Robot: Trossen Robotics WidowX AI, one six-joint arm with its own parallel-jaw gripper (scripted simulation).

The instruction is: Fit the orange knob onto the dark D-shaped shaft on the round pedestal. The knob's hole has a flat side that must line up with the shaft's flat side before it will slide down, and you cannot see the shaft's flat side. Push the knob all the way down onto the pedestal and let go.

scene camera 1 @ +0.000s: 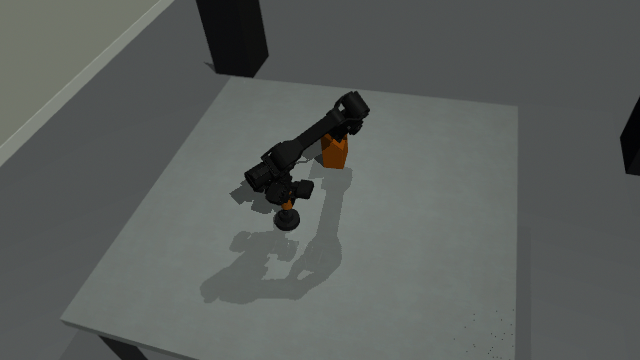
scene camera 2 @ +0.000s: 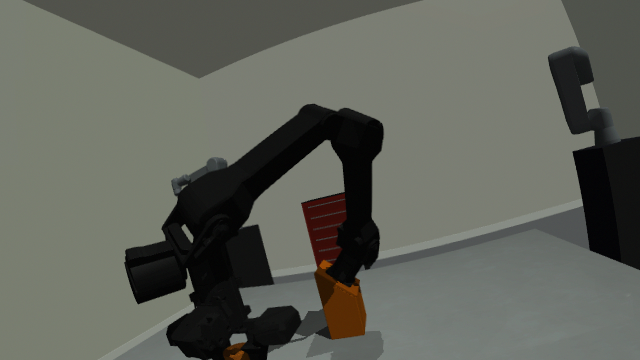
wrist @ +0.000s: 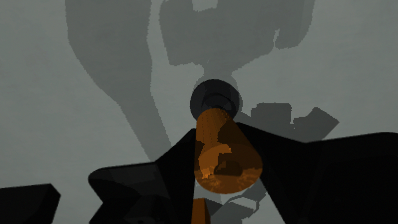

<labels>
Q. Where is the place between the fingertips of my gripper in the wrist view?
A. At 215,129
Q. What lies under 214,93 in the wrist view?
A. A pedestal.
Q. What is my gripper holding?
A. An orange knob.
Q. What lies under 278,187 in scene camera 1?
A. My gripper.
</labels>
